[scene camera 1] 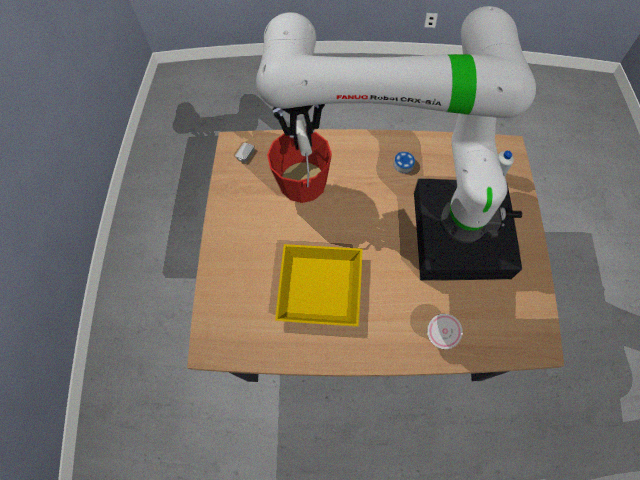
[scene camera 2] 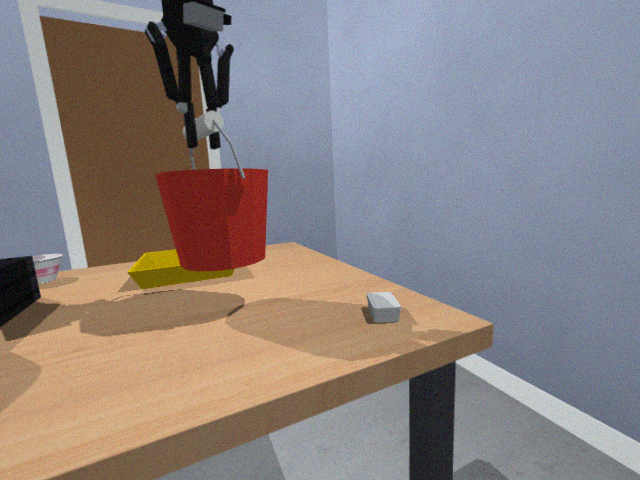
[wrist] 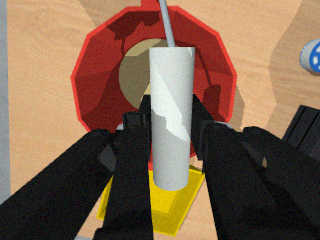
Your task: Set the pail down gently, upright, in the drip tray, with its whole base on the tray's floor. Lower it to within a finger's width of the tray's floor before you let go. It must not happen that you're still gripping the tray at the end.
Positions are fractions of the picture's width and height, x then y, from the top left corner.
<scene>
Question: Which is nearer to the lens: the yellow drip tray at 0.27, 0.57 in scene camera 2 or the small grey block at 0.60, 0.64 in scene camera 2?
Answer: The small grey block.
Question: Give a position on a yellow drip tray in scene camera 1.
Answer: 0.50, 0.59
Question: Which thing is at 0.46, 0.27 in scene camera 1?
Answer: My gripper.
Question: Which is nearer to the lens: the yellow drip tray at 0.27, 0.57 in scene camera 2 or the red pail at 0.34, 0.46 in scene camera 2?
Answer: The red pail.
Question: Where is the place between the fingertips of my gripper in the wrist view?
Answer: At 0.53, 0.45
</scene>
